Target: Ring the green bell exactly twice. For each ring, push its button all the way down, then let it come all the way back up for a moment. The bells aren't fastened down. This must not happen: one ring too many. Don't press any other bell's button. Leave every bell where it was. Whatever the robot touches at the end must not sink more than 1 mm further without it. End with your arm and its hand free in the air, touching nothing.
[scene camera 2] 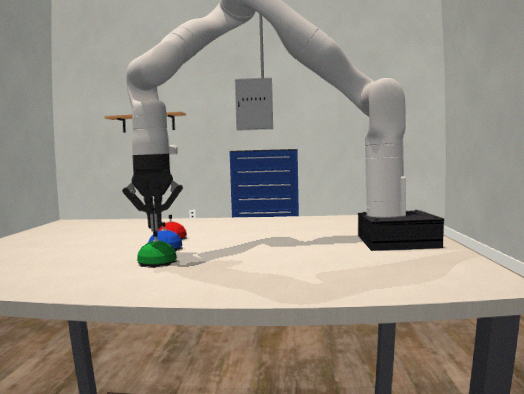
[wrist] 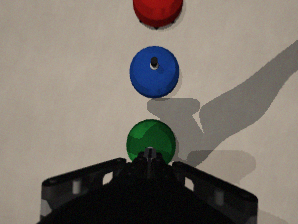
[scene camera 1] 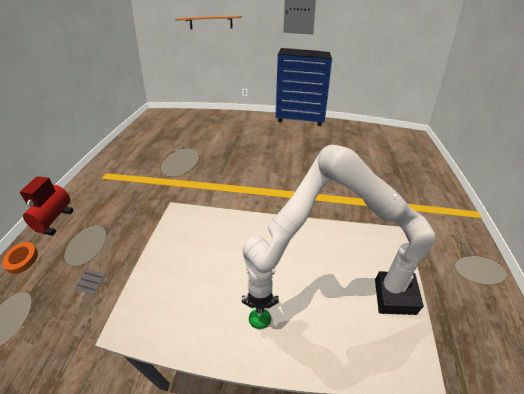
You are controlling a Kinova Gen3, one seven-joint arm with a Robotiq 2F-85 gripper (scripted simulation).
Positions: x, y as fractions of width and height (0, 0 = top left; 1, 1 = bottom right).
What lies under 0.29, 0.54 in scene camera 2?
My gripper.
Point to a blue bell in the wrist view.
At 0.52, 0.32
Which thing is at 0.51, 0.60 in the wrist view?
A green bell.
